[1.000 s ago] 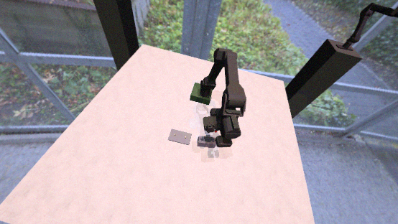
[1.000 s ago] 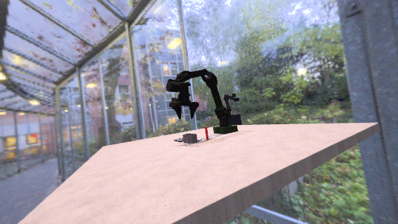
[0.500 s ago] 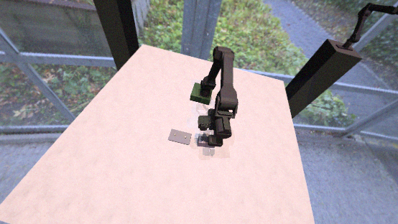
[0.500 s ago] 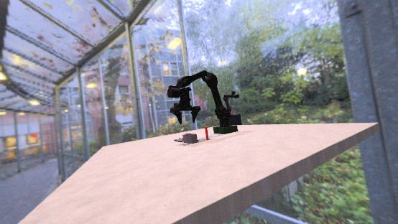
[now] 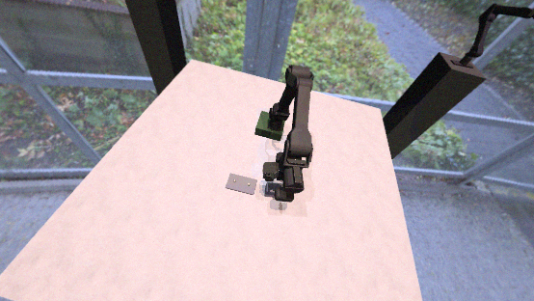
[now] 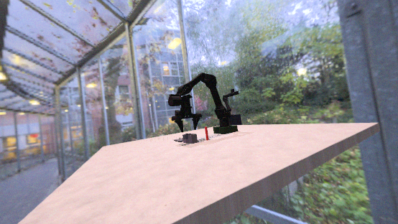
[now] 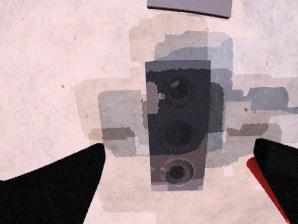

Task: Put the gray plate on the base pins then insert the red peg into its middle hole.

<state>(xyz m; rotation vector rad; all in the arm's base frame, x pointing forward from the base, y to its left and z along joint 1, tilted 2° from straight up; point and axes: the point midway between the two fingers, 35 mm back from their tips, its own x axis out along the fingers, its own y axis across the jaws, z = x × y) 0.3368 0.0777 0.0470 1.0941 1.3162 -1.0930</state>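
Right now my gripper tip is 3 cm above the gray plate. Round my gripper tip: red peg (10 cm behind, 4 cm to the left, 3 cm below).
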